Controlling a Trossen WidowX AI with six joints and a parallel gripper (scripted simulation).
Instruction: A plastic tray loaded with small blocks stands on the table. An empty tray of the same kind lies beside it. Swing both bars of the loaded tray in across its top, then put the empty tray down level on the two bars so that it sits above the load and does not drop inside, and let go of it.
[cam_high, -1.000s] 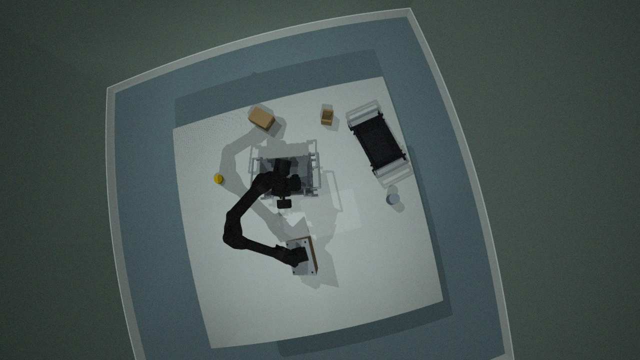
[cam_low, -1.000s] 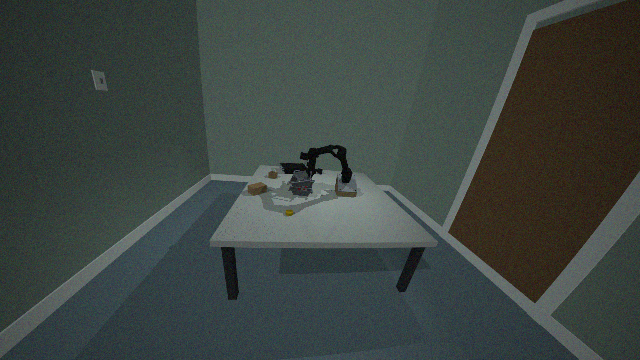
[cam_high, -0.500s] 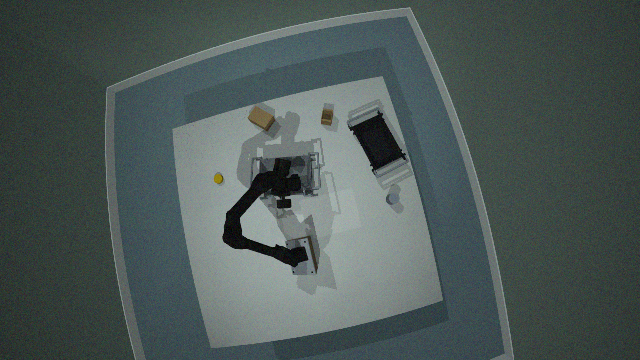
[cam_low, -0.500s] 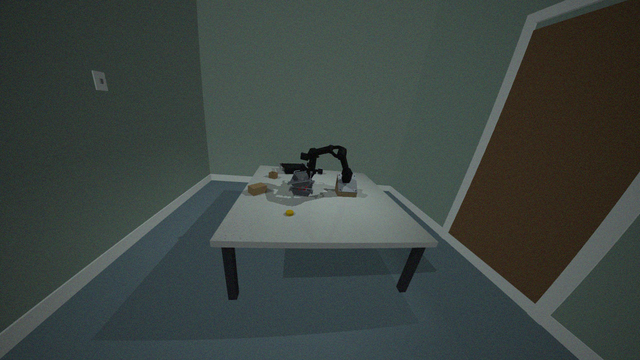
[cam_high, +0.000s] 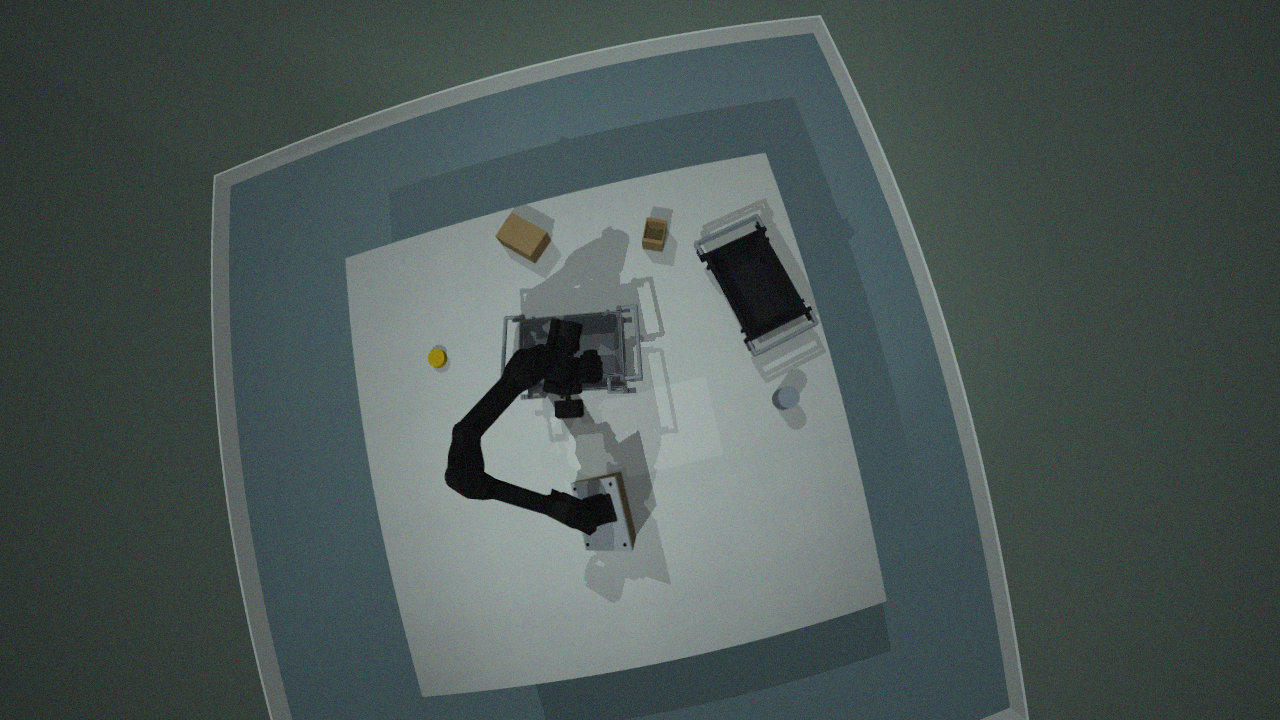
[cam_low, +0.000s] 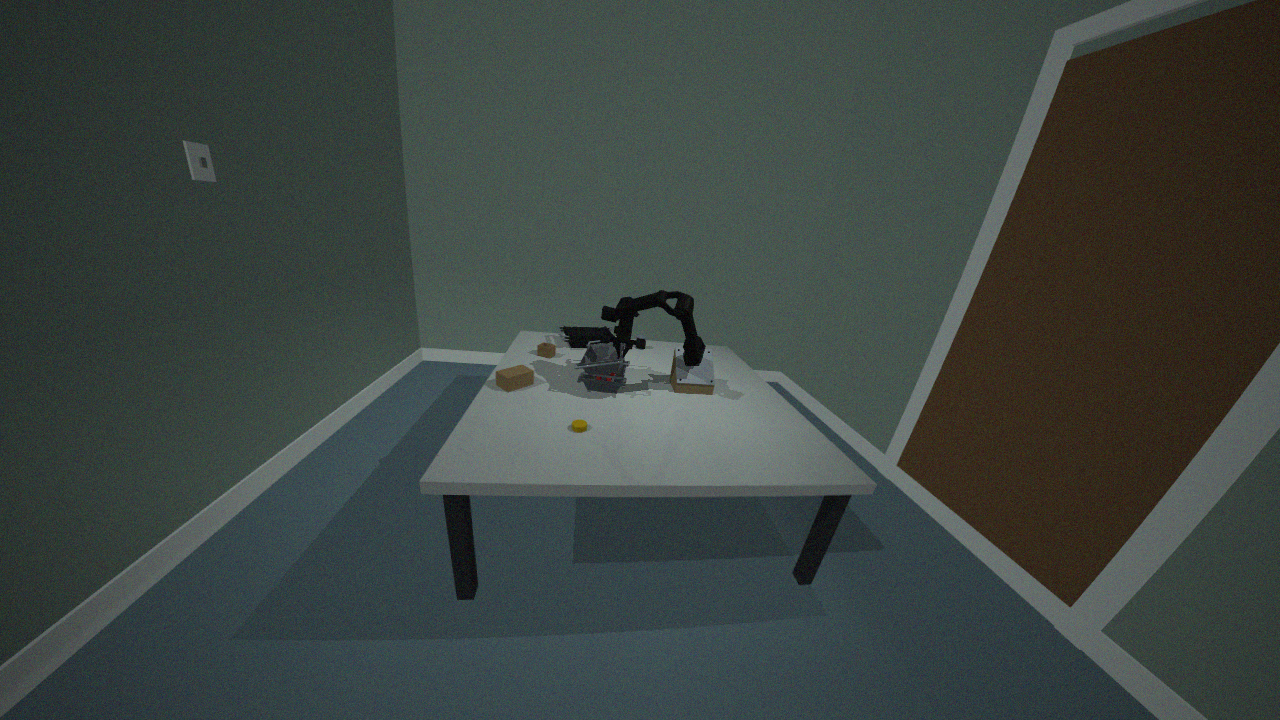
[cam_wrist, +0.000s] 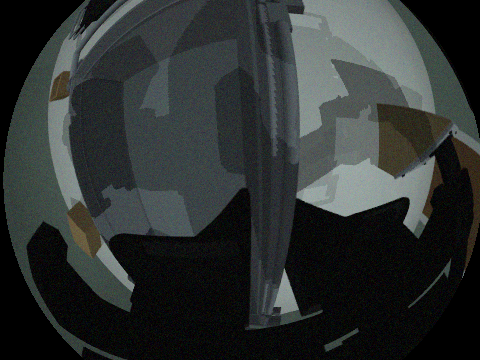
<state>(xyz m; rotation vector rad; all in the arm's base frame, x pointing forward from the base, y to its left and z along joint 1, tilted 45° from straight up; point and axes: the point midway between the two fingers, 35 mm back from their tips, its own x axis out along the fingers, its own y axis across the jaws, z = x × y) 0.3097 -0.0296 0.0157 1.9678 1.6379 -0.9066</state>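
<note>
My gripper tip is now 70 mm short of the tray, 20 mm to the left of it and 10 mm below it. The rest, counted from my gripper tip: small open box: 320 mm ahead, 300 mm to the right, 90 mm below; yellow disc: 180 mm ahead, 360 mm to the left, 100 mm below.
</note>
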